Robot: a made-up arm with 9 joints. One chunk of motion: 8 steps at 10 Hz.
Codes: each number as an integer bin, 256 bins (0 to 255) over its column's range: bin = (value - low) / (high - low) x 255, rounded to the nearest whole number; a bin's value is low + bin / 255 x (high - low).
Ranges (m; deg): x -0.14..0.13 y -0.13..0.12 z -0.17..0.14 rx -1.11..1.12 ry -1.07..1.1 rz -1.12..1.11
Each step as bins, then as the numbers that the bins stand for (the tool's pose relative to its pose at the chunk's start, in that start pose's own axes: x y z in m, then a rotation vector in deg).
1 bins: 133 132 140 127 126 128
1 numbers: 0.0008 -0.0006 0.0002 0.00 0.00 0.00
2 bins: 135 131 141 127 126 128
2 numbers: 0.0029 -0.0016 0.0014 0.00 0.00 0.00
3 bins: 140 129 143 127 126 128
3 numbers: 0.0082 -0.0035 0.0038 0.00 0.00 0.00
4 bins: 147 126 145 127 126 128
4 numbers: 0.0156 -0.0065 0.0063 0.00 0.00 0.00
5 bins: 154 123 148 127 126 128
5 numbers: 0.0231 -0.0094 0.0099 0.00 0.00 0.00
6 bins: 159 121 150 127 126 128
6 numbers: 0.0284 -0.0114 0.0124 0.00 0.00 0.00
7 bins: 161 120 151 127 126 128
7 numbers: 0.0305 -0.0124 0.0136 0.00 0.00 0.00
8 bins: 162 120 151 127 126 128
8 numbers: 0.0315 -0.0124 0.0136 0.00 0.00 0.00
